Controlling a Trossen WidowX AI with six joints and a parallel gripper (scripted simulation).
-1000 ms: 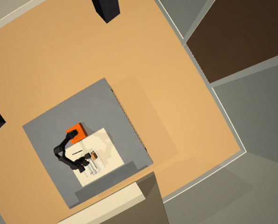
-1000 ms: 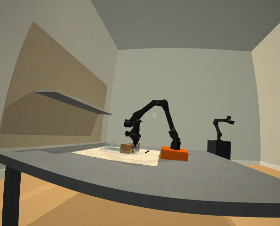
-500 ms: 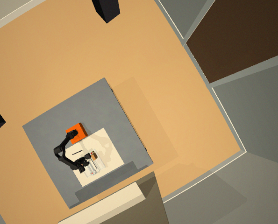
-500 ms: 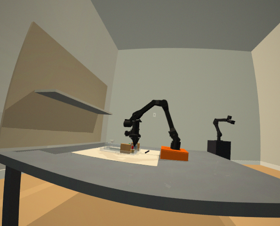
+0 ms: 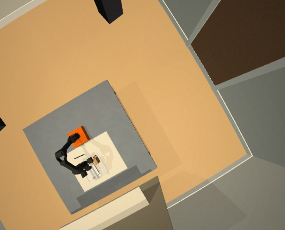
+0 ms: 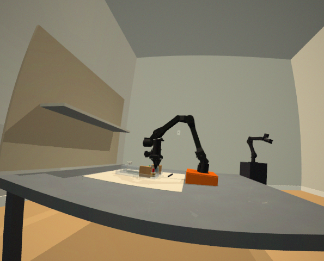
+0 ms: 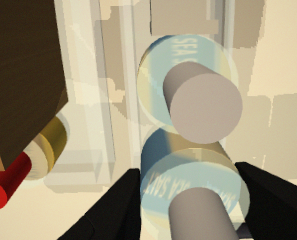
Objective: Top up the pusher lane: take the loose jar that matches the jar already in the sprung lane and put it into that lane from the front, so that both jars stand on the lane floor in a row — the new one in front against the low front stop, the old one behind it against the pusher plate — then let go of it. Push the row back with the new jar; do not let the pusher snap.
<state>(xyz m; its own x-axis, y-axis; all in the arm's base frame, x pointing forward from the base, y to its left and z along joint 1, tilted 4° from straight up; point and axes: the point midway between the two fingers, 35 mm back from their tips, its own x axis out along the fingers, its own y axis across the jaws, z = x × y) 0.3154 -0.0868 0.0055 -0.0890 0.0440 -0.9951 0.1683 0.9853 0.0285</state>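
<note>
Now: the thin black strip 11 cm behind my gripper tip, 9 cm to the right of it and 5 cm below it. The rest, counted from my gripper tip: grey shelf (51 cm ahead, 6 cm to the right, 31 cm above).
</note>
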